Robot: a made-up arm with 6 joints.
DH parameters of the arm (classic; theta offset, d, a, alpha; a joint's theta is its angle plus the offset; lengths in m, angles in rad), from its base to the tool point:
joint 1: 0 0.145 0 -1.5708
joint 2: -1.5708 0 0.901 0
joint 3: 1.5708 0.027 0 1.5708
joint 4: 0 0.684 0 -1.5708
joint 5: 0 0 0 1.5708
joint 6: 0 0.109 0 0
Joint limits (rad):
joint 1: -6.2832..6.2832
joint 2: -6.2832..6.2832
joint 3: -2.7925..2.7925
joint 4: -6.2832..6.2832
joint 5: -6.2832..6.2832
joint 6: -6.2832..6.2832
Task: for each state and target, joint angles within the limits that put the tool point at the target. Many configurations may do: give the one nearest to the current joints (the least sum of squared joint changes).
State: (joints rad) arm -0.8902 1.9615 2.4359 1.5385 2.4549 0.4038
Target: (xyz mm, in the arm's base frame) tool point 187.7 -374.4 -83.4
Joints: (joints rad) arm -1.3071 1.4473 2.6480 1.5157 2.5945 0.4038
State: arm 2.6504 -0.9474 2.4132 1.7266 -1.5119 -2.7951
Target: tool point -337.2 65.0 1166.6
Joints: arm 3.1829 -0.3975 1.6874 1.6276 -1.3376 -2.7951
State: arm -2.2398 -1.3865 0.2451 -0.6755 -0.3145 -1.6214
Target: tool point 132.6 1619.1 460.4
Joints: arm -1.6229 -1.5690 0.4417 -0.6705 -0.3177 -1.6214
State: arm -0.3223 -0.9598 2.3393 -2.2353 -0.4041 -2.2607
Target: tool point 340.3 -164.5 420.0
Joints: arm -0.5920 -0.1261 2.5730 -2.2573 -0.3184 -2.2607
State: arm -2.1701 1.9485 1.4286 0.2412 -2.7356 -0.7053
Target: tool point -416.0 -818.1 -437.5
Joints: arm -2.0610 1.5709 1.6040 0.2401 -2.7944 -0.7053
